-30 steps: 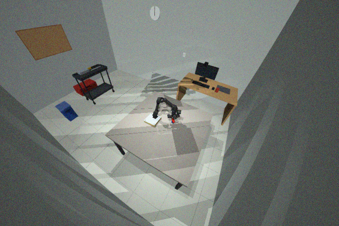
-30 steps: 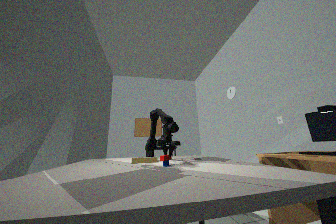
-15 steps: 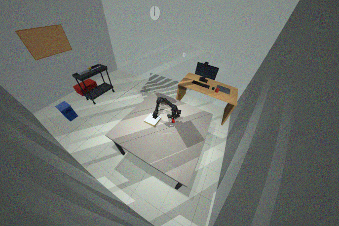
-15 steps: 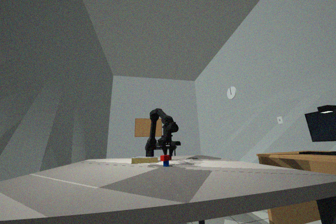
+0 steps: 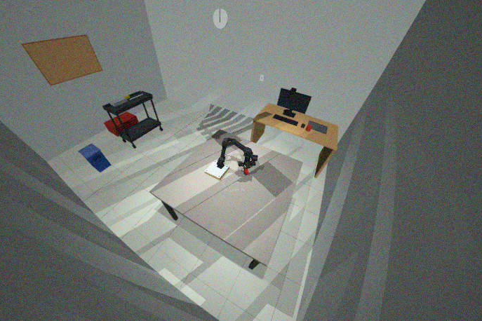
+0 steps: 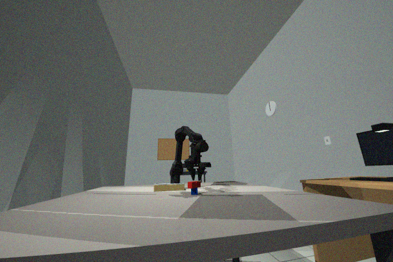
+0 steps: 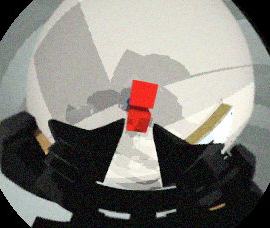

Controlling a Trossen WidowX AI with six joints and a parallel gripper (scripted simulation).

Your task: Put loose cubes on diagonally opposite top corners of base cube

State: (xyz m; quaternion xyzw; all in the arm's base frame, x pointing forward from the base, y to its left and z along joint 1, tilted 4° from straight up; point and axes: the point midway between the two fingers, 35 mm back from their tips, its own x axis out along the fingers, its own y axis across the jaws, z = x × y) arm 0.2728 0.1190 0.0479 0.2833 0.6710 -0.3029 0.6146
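Right now the blue cube is 2 cm ahead of my gripper tip, 1 cm to the right of it and 5 cm below it.
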